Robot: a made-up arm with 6 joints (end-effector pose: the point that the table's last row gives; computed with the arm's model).
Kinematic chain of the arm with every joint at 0, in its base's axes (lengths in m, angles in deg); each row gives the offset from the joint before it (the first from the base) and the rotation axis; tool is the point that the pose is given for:
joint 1: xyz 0 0 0.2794 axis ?
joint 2: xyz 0 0 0 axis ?
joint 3: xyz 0 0 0.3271 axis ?
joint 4: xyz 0 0 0 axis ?
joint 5: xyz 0.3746 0 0 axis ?
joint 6: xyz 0 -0.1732 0 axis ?
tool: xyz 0 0 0
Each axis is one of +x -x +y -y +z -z.
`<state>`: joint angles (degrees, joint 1 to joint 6).
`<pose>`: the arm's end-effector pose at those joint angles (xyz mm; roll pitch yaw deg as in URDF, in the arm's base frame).
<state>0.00 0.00 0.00 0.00 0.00 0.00</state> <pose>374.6 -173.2 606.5 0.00 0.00 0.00</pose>
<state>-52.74 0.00 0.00 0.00 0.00 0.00</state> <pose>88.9 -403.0 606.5 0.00 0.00 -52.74</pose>
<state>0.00 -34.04 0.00 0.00 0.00 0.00</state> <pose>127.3 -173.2 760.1 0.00 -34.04 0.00</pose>
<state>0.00 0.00 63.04 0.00 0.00 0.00</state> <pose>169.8 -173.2 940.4 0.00 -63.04 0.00</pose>
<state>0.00 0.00 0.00 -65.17 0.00 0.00</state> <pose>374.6 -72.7 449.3 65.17 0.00 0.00</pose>
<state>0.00 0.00 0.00 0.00 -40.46 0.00</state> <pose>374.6 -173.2 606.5 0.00 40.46 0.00</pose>
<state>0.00 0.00 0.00 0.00 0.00 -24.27</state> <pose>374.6 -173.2 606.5 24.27 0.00 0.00</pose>
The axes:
joint 1: +z
joint 2: +y
joint 3: -y
joint 4: -x
joint 5: -y
joint 6: -x

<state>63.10 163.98 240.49 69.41 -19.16 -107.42</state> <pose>63.4 -9.7 367.1 78.58 -63.08 20.37</pose>
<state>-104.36 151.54 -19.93 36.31 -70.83 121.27</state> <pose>-85.8 227.8 -165.2 3.18 -44.75 127.60</pose>
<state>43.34 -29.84 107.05 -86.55 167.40 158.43</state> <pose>-224.2 -225.9 945.3 103.28 42.57 26.14</pose>
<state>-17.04 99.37 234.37 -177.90 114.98 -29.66</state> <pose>110.3 147.2 495.5 -148.76 -19.99 -19.07</pose>
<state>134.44 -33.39 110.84 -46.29 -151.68 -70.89</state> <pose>373.1 -209.5 873.1 33.62 14.39 155.17</pose>
